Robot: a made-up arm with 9 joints.
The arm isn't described. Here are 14 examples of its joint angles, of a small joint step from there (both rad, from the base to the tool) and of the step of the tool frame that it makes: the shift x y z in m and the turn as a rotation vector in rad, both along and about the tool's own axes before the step.
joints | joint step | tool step
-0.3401 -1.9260 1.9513 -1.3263 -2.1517 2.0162 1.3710 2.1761 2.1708 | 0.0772 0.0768 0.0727 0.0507 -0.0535 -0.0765 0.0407 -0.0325 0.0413 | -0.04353 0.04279 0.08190 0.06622 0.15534 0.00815
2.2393 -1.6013 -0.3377 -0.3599 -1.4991 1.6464 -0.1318 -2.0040 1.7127 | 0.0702 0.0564 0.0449 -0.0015 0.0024 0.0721 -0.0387 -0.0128 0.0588 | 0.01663 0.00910 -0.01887 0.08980 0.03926 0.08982
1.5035 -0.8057 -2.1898 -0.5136 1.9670 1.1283 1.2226 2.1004 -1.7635 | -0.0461 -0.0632 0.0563 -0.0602 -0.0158 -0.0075 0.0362 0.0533 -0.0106 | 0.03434 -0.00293 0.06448 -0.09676 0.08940 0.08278
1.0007 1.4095 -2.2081 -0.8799 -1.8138 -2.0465 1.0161 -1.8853 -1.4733 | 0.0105 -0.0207 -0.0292 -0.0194 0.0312 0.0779 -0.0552 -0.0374 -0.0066 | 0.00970 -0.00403 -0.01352 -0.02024 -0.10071 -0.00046
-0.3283 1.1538 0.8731 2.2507 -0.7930 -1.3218 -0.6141 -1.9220 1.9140 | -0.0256 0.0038 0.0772 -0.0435 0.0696 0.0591 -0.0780 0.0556 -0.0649 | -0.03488 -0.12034 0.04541 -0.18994 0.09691 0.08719
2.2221 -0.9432 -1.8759 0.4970 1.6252 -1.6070 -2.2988 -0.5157 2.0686 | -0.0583 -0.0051 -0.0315 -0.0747 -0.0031 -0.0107 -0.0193 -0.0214 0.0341 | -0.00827 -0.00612 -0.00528 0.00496 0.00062 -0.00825
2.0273 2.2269 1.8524 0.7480 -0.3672 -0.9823 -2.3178 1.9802 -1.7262 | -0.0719 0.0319 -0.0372 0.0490 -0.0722 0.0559 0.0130 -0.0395 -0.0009 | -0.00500 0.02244 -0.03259 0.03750 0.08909 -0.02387
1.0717 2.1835 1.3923 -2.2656 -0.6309 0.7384 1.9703 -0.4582 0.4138 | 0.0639 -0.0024 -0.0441 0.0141 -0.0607 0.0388 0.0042 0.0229 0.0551 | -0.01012 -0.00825 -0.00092 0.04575 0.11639 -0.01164
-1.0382 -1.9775 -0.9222 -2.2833 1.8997 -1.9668 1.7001 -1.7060 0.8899 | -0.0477 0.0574 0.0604 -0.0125 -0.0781 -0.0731 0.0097 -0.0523 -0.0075 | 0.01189 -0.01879 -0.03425 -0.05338 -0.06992 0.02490
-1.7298 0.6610 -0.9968 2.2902 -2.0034 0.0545 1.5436 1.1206 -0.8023 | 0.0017 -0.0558 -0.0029 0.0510 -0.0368 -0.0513 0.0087 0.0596 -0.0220 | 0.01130 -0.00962 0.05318 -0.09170 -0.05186 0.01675
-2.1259 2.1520 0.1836 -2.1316 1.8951 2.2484 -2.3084 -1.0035 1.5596 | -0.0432 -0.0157 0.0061 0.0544 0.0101 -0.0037 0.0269 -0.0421 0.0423 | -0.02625 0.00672 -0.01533 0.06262 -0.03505 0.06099
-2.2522 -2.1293 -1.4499 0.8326 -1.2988 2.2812 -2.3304 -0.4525 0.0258 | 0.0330 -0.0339 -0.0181 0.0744 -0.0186 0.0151 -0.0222 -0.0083 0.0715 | 0.02850 0.03144 0.00256 0.04403 0.02971 -0.05056
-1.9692 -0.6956 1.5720 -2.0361 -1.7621 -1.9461 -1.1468 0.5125 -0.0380 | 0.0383 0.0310 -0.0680 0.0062 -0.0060 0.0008 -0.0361 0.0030 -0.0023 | 0.03114 -0.04322 0.00192 0.08953 0.04706 -0.09674
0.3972 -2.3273 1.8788 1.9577 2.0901 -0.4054 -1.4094 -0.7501 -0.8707 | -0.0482 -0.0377 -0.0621 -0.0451 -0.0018 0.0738 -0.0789 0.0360 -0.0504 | -0.00771 -0.00163 -0.00183 -0.22831 0.00141 -0.02274
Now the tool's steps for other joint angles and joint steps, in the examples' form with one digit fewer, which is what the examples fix.
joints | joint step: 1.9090 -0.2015 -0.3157 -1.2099 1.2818 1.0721 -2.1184 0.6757 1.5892 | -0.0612 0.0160 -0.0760 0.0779 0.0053 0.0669 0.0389 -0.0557 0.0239
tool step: -0.0155 -0.0169 -0.0007 0.0473 0.0807 0.2055
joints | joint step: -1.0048 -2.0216 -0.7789 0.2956 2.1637 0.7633 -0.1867 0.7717 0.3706 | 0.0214 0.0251 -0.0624 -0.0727 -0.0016 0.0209 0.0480 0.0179 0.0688
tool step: -0.0170 0.0313 -0.0170 0.0776 0.0928 0.0062
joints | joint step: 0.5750 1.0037 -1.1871 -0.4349 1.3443 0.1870 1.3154 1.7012 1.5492 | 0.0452 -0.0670 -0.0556 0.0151 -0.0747 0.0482 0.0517 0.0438 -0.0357
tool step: 0.0077 0.0072 -0.0145 -0.0704 0.0303 -0.1164
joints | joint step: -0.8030 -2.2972 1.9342 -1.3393 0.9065 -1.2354 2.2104 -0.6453 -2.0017 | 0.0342 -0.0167 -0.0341 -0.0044 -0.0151 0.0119 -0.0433 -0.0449 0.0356
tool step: -0.0171 -0.0006 0.0130 0.0403 0.0626 0.0006
